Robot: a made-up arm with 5 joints.
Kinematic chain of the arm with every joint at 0, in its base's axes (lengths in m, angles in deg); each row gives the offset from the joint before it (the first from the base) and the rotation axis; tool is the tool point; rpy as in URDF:
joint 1: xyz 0 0 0.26 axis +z
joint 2: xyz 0 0 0 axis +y
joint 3: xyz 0.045 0 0.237 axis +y
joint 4: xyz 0.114 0 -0.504 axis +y
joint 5: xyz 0.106 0 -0.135 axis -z
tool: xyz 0 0 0 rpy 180 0 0
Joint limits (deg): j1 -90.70..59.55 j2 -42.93..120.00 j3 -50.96..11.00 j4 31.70..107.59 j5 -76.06..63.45
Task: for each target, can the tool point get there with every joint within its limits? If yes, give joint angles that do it. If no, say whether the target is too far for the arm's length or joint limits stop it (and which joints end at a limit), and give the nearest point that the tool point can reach.
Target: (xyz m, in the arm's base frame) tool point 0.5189 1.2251 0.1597
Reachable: no: too far | nearest point 0.3327 0.5659 0.2101 | short by 0.687 m
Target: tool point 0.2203 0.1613 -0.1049
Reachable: yes | joints 36.21 -23.94 4.15 40.93 12.56
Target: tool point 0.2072 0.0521 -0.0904
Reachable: yes | joints 14.12 -27.01 2.79 72.26 37.22
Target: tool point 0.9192 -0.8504 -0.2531
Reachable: no: too far | nearest point 0.4471 -0.4137 0.0104 | short by 0.695 m
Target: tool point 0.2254 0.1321 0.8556
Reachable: no: joint limits stop it (at a limit: joint 2, joint 3, joint 4) | nearest point 0.4620 0.2708 0.6429 | short by 0.347 m
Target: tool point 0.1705 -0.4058 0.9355
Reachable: no: joint limits stop it (at a limit: joint 2, joint 3, joint 4) | nearest point 0.2074 -0.4937 0.6429 | short by 0.308 m
